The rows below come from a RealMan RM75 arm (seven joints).
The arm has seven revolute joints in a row. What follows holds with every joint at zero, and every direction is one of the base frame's. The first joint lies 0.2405 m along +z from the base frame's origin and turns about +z. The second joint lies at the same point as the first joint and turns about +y. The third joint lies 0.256 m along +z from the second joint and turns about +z. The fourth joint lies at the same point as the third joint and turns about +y. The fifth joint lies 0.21 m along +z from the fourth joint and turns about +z. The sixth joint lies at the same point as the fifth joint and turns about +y. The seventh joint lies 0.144 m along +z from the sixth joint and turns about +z. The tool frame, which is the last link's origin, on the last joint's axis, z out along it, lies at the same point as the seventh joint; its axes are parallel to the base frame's.
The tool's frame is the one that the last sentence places.
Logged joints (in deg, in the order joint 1, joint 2, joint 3, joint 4, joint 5, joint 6, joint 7), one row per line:
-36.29 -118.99 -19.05 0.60 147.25 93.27 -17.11
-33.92 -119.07 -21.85 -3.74 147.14 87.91 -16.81
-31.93 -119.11 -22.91 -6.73 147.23 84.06 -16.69
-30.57 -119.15 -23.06 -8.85 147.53 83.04 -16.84
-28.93 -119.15 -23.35 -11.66 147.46 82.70 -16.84
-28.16 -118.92 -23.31 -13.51 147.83 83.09 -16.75
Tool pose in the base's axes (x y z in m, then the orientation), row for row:
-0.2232 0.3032 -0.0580 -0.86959 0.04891 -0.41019 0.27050
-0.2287 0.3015 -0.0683 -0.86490 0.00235 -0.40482 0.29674
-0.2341 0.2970 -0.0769 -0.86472 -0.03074 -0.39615 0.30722
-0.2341 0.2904 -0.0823 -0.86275 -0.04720 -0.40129 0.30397
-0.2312 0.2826 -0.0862 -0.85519 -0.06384 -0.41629 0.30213
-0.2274 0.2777 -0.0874 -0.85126 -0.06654 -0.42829 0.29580
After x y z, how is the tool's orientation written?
As a quaternion, x y z w.
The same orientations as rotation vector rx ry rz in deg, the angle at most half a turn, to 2 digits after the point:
-134.24 7.55 -63.32
-131.76 0.36 -61.67
-131.04 -4.66 -60.03
-130.96 -7.16 -60.91
-129.93 -9.70 -63.25
-129.74 -10.14 -65.28

